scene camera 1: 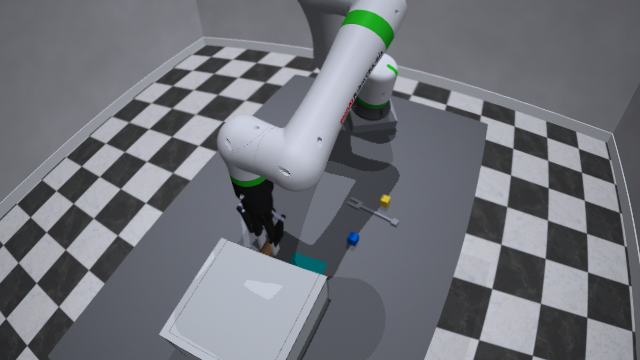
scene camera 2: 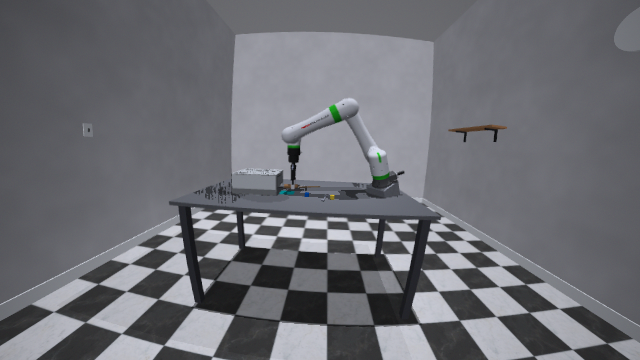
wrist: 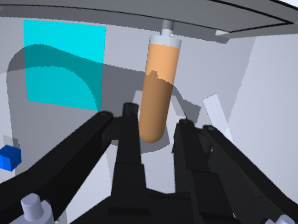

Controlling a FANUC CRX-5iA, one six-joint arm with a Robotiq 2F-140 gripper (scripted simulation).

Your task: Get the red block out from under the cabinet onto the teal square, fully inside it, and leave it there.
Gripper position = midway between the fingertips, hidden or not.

Note:
In view: the gripper [scene camera 1: 270,249] and a teal square [wrist: 63,61].
The gripper shows as well in the wrist view [wrist: 154,103].

